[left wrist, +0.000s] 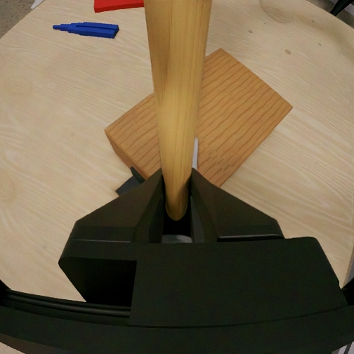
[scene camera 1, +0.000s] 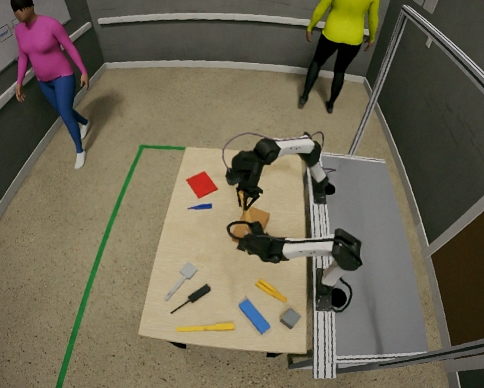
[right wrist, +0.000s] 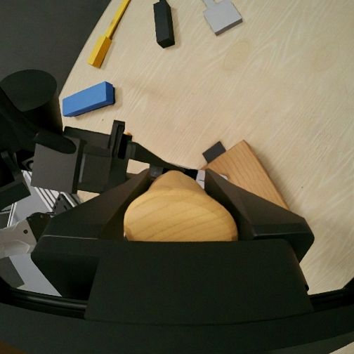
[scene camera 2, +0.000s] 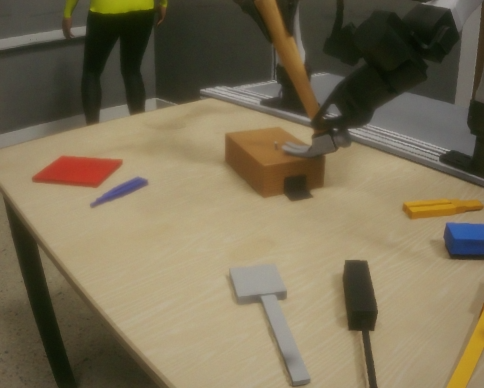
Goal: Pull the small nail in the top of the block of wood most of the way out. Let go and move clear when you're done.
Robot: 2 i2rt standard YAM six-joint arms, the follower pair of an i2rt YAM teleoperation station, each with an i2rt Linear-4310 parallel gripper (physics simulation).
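Frame: origin at the left arm's base, x back, y up, z left, level; metres.
Seen in the pictures: left gripper, fingertip midpoint: (scene camera 2: 313, 124); right gripper, fingertip midpoint: (scene camera 1: 242, 208) (scene camera 2: 280, 38); left arm's base, origin of the base link: (scene camera 1: 323, 289); right arm's base, origin of the base link: (scene camera 1: 318, 189) (scene camera 2: 293, 109).
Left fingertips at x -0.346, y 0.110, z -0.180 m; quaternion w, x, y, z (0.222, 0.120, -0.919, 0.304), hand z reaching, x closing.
Note:
Offsets run from my left fingertips to a thing's top centre. "*": to the spot under its first point.
The wood block {dx -0.007, dy -0.057, dz -0.092 m} (scene camera 1: 258, 217) (scene camera 2: 245, 155) (left wrist: 240, 105) (right wrist: 252, 167) lies on the table. The small nail {dx -0.023, dy -0.044, dz -0.065 m} (scene camera 2: 276, 145) stands up from its top. A claw hammer's grey head {dx +0.010, dy -0.002, dz +0.013 m} (scene camera 2: 324, 144) is over the block's near right edge, its claw tips low over the top and just right of the nail; contact cannot be told. The wooden handle {* dx -0.030, dy +0.100, dz -0.017 m} (scene camera 2: 295, 65) (left wrist: 177, 100) (right wrist: 180, 220) leans up and left. My left gripper (scene camera 2: 319, 119) (left wrist: 176, 176) is shut on the handle just above the head. My right gripper (scene camera 1: 246, 201) is shut on the handle's upper part. The nail is hidden in both wrist views.
A black piece {* dx -0.029, dy -0.107, dz -0.002 m} (scene camera 2: 297, 188) sits at the block's front. A red plate {dx -0.294, dy -0.105, dz -0.329 m} (scene camera 1: 202, 184) and blue marker {dx -0.273, dy -0.104, dz -0.183 m} (scene camera 1: 201, 206) lie beyond. A grey spatula {dx -0.288, dy -0.102, dz +0.222 m} (scene camera 1: 182, 280), black screwdriver {dx -0.222, dy -0.086, dz +0.297 m} (scene camera 1: 192, 297), yellow tools, a blue bar {dx +0.053, dy -0.078, dz +0.330 m} (scene camera 1: 254, 316) and a grey cube {dx +0.201, dy -0.057, dz +0.327 m} (scene camera 1: 290, 318) lie nearer.

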